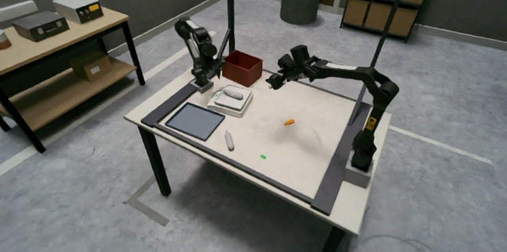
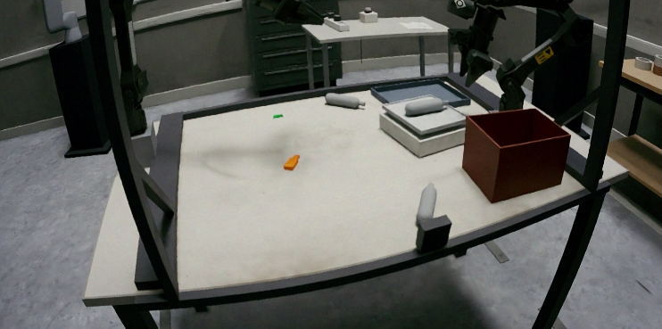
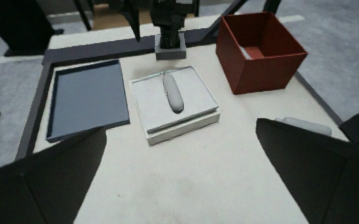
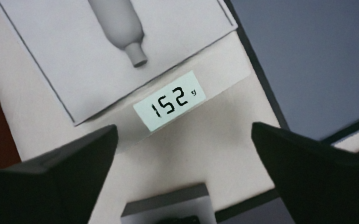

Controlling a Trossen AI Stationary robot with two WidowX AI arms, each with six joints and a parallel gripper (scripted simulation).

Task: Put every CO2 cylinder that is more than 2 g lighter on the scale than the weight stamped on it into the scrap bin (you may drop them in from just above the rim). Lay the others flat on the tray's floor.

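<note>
Right now my right hand is 200 mm short of the blue-grey tray, 150 mm above it and 70 mm to the right of it. From my right hand the other things lie so: small green piece 480 mm to the left, 150 mm below, 150 mm ahead; then red scrap bin 270 mm behind, 120 mm below, 20 mm to the right; then small orange piece 440 mm to the left, 150 mm below, 110 mm behind.
</note>
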